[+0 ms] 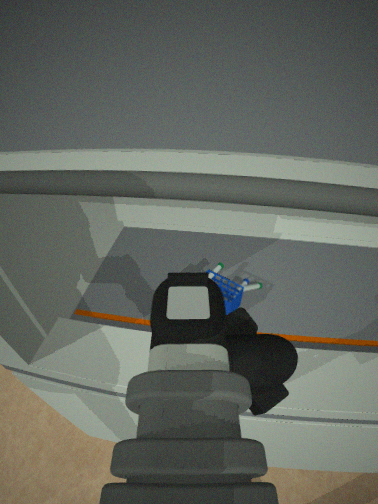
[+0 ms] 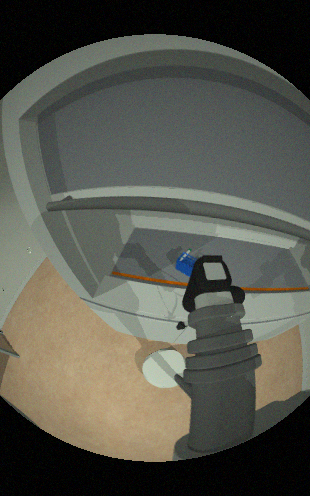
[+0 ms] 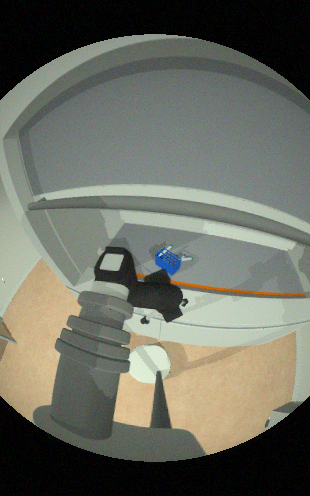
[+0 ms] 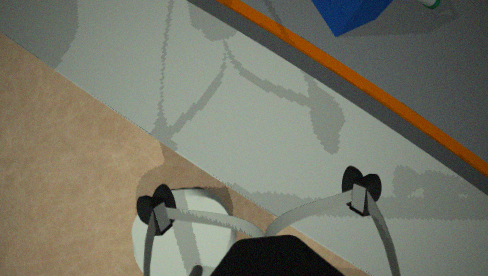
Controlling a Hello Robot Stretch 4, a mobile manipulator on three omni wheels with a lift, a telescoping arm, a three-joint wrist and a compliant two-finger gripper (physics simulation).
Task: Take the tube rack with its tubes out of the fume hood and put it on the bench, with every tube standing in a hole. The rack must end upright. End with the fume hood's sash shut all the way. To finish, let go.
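Pixels of known places: gripper, fingertip midpoint: (image 4: 257, 192); robot's base, link origin: (image 2: 163, 367) (image 3: 149, 362) (image 4: 189, 231).
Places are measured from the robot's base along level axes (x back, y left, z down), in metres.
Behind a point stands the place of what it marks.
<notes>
The blue tube rack (image 1: 232, 302) @(x -0.530, y -0.120, z -0.979 m) (image 2: 184, 265) @(x -0.565, y -0.059, z -0.969 m) (image 3: 167, 266) @(x -0.541, y -0.089, z -0.956 m) (image 4: 350, 12) @(x -0.525, y -0.111, z -0.954 m) stands on the grey hood floor behind the orange strip. One green-capped tube (image 1: 216, 271) @(x -0.661, y -0.087, z -0.973 m) (image 3: 167, 248) @(x -0.663, y -0.084, z -0.972 m) leans at its left back. Another green-capped tube (image 1: 252, 287) @(x -0.619, y -0.201, z -0.941 m) (image 3: 185, 258) @(x -0.616, y -0.193, z -0.945 m) slants out at its right, beside a blue cap (image 1: 245, 282) @(x -0.642, y -0.182, z -0.940 m). Whether each tube sits in a hole is unclear. The sash's grey handle bar (image 1: 200, 185) @(x -0.292, y -0.012, z -1.435 m) (image 2: 150, 203) @(x -0.307, y 0.093, z -1.433 m) (image 3: 140, 202) @(x -0.289, y -0.033, z -1.434 m) is raised above the opening. My gripper (image 4: 257, 192) @(x -0.282, y -0.088, z -0.976 m) (image 3: 164, 311) @(x -0.282, y -0.088, z -0.976 m) is open and empty, in front of the rack, outside the orange strip.
The orange strip (image 1: 305, 339) @(x -0.448, y -0.332, z -0.902 m) (image 2: 150, 278) @(x -0.521, y 0.126, z -0.903 m) (image 3: 225, 289) @(x -0.436, y -0.424, z -0.902 m) (image 4: 350, 74) @(x -0.478, y -0.153, z -0.902 m) runs along the hood's front edge. The hood's left side wall (image 1: 45, 240) @(x -0.574, y 0.366, z -1.169 m) bounds the opening. A white round object (image 2: 163, 368) @(x 0.000, y 0.013, z -0.187 m) (image 3: 150, 364) @(x 0.006, y -0.024, z -0.187 m) (image 4: 215, 227) @(x -0.099, y -0.095, z -0.187 m) is low in front of the hood.
</notes>
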